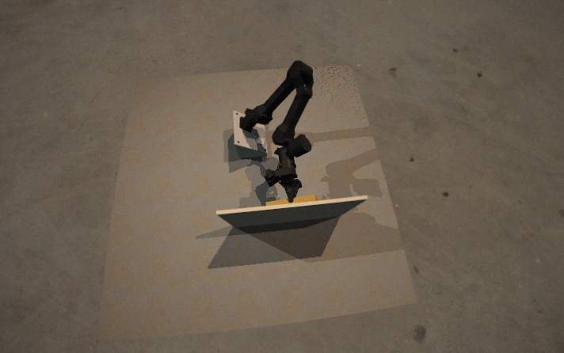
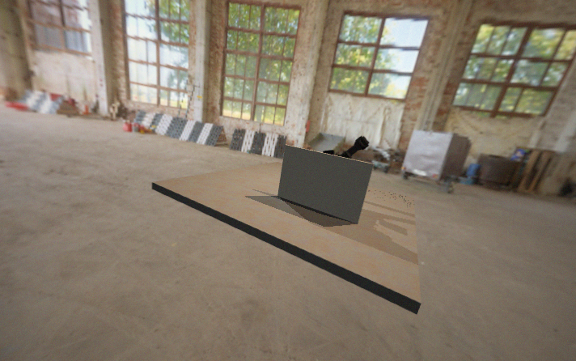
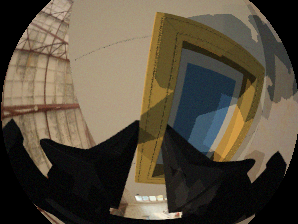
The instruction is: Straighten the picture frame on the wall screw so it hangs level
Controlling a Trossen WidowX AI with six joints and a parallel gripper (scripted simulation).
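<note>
My gripper tip is now 1 cm to the right of the picture frame and 5 cm above it. From my gripper tip the other things lie so: wall panel: 2 cm ahead, 7 cm below.
</note>
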